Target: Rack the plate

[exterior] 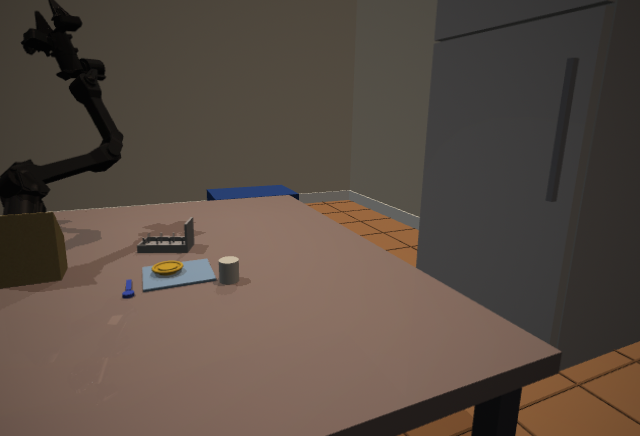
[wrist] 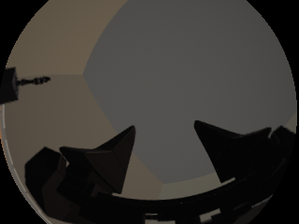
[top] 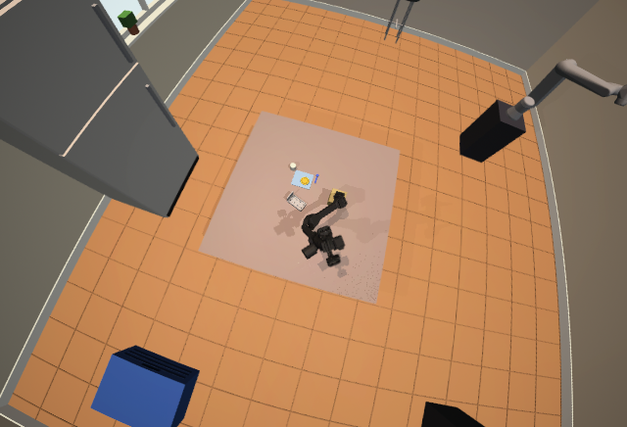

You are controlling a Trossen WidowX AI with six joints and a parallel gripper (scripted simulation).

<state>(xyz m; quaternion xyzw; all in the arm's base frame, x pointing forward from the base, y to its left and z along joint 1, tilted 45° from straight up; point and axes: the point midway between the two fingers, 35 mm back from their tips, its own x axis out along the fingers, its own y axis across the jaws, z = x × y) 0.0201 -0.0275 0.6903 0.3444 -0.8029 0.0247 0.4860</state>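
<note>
The yellow plate is 280 mm ahead of my gripper tip, 560 mm to the right of it and 650 mm below it. From my gripper tip the other things lie so: light blue mat 300 mm ahead, 570 mm to the right, 660 mm below; then grey dish rack 280 mm ahead, 370 mm to the right, 640 mm below; then blue spoon 200 mm ahead, 620 mm to the right, 660 mm below.
</note>
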